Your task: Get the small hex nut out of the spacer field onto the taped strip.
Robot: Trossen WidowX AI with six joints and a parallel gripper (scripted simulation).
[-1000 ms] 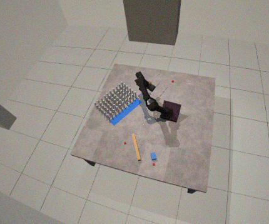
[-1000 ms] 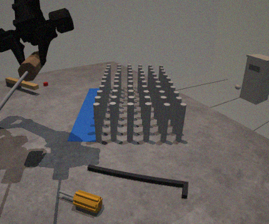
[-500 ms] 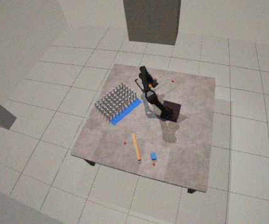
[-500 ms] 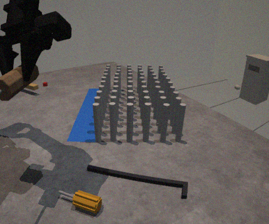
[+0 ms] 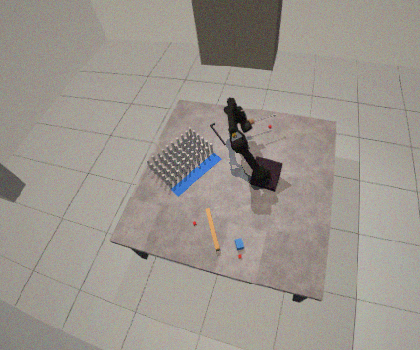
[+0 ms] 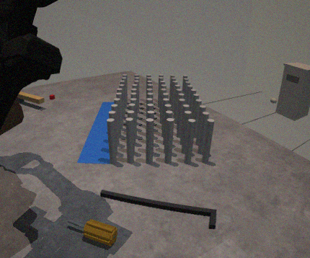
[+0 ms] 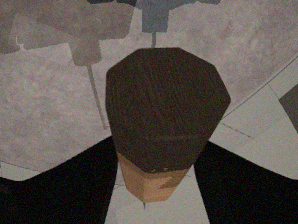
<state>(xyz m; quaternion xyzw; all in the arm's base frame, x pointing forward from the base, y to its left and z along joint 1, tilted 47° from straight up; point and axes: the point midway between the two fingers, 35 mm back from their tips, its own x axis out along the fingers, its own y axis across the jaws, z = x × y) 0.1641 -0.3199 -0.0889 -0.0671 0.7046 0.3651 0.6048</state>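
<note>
Right now my gripper tip is 80 mm past the brown-handled tool, 60 mm to the left of it and 10 mm above it. Round my gripper tip: blue taped strip: 290 mm ahead, 340 mm to the left, 210 mm below; blue block: 110 mm behind, 760 mm to the left, 190 mm below; screwdriver: 110 mm ahead, 50 mm to the right, 190 mm below.
</note>
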